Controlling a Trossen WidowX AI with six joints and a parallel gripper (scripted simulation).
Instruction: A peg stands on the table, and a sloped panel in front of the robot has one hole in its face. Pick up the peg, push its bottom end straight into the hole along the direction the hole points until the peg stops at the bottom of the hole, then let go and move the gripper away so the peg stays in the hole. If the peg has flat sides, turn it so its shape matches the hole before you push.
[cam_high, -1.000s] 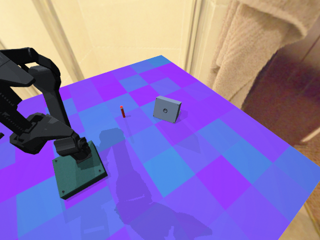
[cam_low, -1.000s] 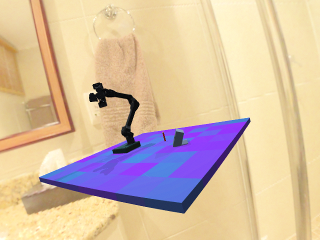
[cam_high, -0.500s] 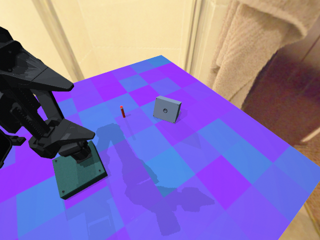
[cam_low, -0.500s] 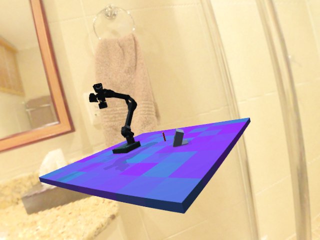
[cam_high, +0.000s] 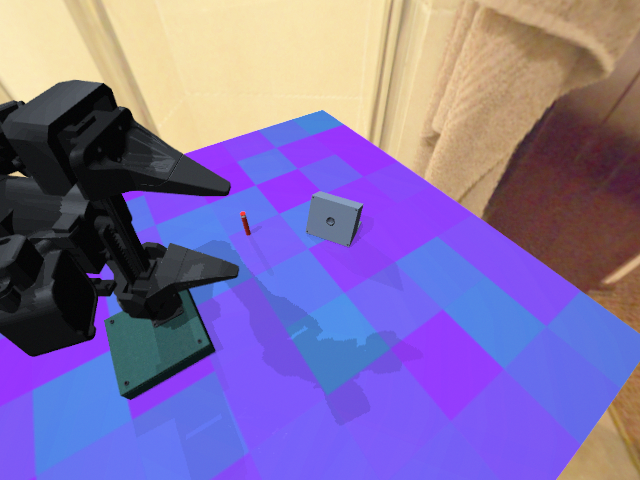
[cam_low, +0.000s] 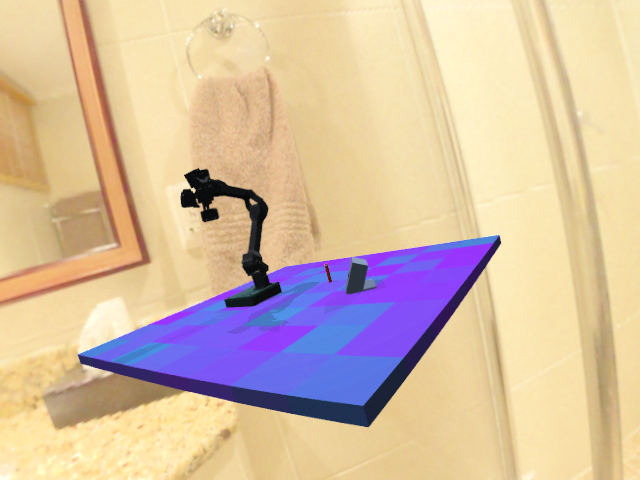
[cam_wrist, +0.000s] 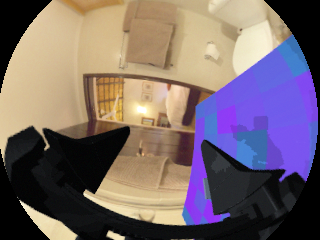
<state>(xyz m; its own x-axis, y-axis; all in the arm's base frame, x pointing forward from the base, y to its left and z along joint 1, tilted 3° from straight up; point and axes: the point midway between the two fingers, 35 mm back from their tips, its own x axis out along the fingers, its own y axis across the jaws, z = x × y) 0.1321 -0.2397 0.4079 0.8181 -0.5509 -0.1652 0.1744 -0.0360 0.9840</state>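
Right now the red round peg is 11 cm ahead of my gripper tip, 41 cm to the left of it and 39 cm below it. From my gripper tip the other things lie so: panel 32 cm ahead, 29 cm to the left, 40 cm below.
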